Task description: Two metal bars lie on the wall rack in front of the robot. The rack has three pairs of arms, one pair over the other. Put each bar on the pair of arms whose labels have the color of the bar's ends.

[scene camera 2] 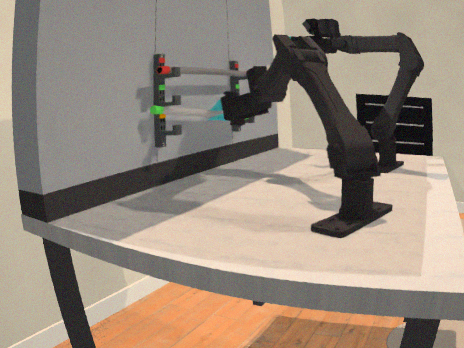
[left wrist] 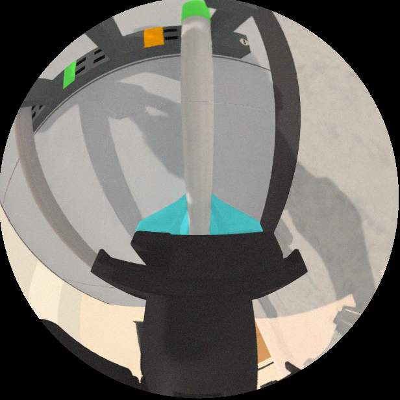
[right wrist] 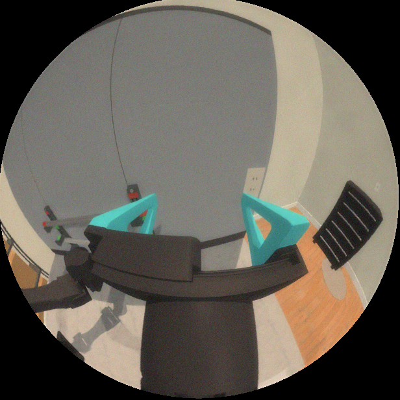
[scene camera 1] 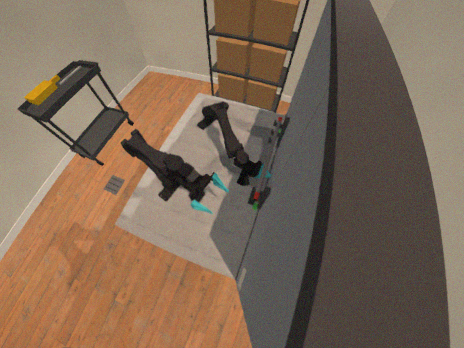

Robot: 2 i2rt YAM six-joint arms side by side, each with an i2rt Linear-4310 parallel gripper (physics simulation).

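Frame: origin at the left arm's base, x ahead, y left, z up, level; millimetres.
Seen in the pictures: left gripper, fingertip midpoint: (scene camera 2: 208,116) (scene camera 1: 270,176); right gripper, fingertip midpoint: (scene camera 1: 220,202); left arm's base, origin of the base link: (scene camera 2: 356,219) (scene camera 1: 209,120); right arm's base, origin of the base link: (scene camera 2: 387,167) (scene camera 1: 172,186).
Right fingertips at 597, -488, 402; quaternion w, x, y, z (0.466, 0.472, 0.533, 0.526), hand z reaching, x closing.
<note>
Offsets run from my right fingertips to a thing's top centre, as dx, dy, dz. "spot": to the spot under its first point. Level surfaces: height alone.
The wall rack {spot: -64, +560, -279} (scene camera 2: 160,138) (left wrist: 236,45) has red labels at its top arms, green at the middle and orange at the lowest. The red-ended bar {-12, +350, -91} (scene camera 2: 210,71) (right wrist: 72,220) lies on the top pair. My left gripper (scene camera 1: 264,173) (scene camera 2: 217,111) (left wrist: 198,196) is shut on the green-ended bar (scene camera 2: 187,113) (left wrist: 197,100) and holds it roughly level. In scene camera 2 the bar's near end shows below the near middle arm (scene camera 2: 173,100) and above the lowest arm (scene camera 2: 173,130). Its far end is mostly hidden. My right gripper (scene camera 1: 220,202) (right wrist: 198,197) is open and empty, away from the rack.
The grey wall panel (scene camera 2: 95,100) (right wrist: 190,100) stands behind the rack, with the table {dz -402} (scene camera 1: 165,220) (scene camera 2: 260,250) below. A shelf unit with boxes (scene camera 1: 235,55) and a dark cart (scene camera 1: 102,132) stand off the table. My left arm hides part of the rack in scene camera 2.
</note>
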